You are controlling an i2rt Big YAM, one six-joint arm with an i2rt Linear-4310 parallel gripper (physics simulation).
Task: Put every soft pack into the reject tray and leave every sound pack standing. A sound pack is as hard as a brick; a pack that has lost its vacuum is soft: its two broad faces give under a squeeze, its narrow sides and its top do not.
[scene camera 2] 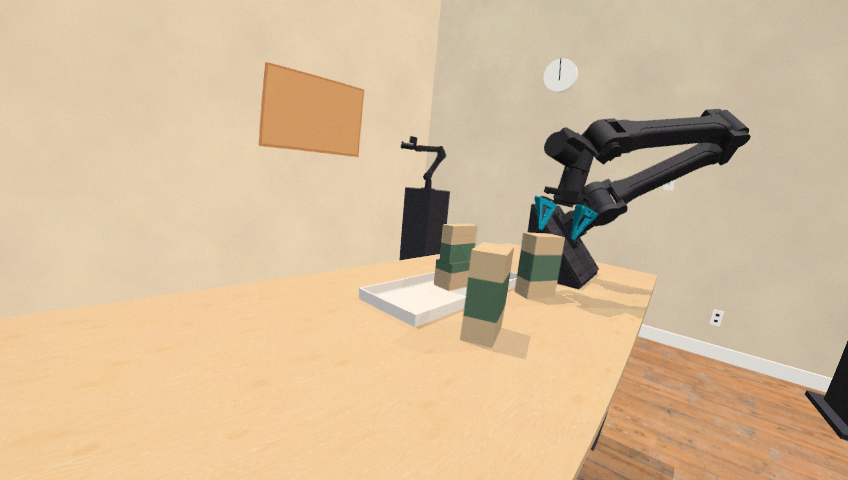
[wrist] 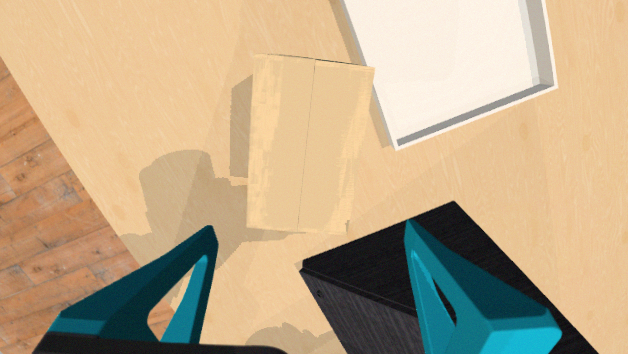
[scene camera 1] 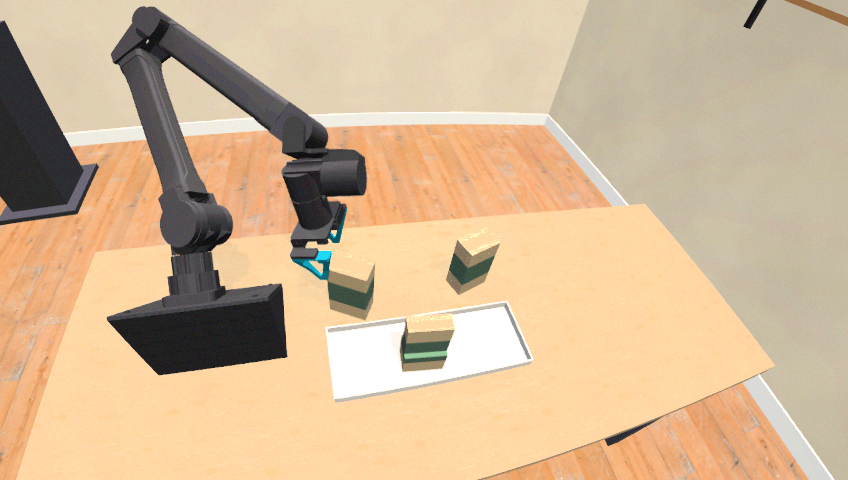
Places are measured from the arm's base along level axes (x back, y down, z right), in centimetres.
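Pixels of known places: gripper, fingertip midpoint: [scene camera 2: 555,234] [wrist: 308,232] [scene camera 1: 330,260]; arm's base, link origin: [scene camera 2: 565,230] [scene camera 1: 197,299].
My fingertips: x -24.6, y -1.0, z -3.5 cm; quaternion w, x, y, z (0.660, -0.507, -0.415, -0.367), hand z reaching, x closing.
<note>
For each thing: its top centre in the pictures, then the offset to it from my fingertips. Level surfaces: height alone.
- tan pack with a dark green band, top centre: [wrist: 305,153] [scene camera 1: 350,264] [scene camera 2: 544,235] dx -3.6, dy +0.2, dz +1.6 cm
- second such pack, top centre: [scene camera 2: 494,248] [scene camera 1: 479,240] dx -30.8, dy +0.2, dz +0.8 cm
- third pack, top centre: [scene camera 1: 430,323] [scene camera 2: 460,224] dx -14.2, dy -0.1, dz +17.3 cm
- white reject tray, top centre: [scene camera 1: 431,345] [scene camera 2: 454,281] dx -16.6, dy +12.0, dz +15.8 cm
- table, surface height: dy +14.2 cm
A tan pack with a dark green band [scene camera 1: 351,292] [scene camera 2: 539,267] [wrist: 306,150] stands on the table beside the tray's near-arm end; its top shows in the wrist view. A second such pack [scene camera 1: 472,262] [scene camera 2: 486,297] stands farther from the arm. A third pack [scene camera 1: 426,339] [scene camera 2: 458,252] is upright in the white reject tray [scene camera 1: 363,365] [scene camera 2: 389,297] [wrist: 450,55]; its lower part juts out in a green ledge. My gripper [scene camera 1: 331,259] [scene camera 2: 558,233] [wrist: 308,232] is open and empty, with its fingertips around the height of the first pack's top, on the arm's side of it.
The arm's black angled base [scene camera 1: 208,330] [scene camera 2: 578,261] [wrist: 380,250] stands on the table [scene camera 1: 624,309] [scene camera 2: 238,356], left of the tray in scene camera 1. The table's edge runs close to the first pack on the side away from the tray.
</note>
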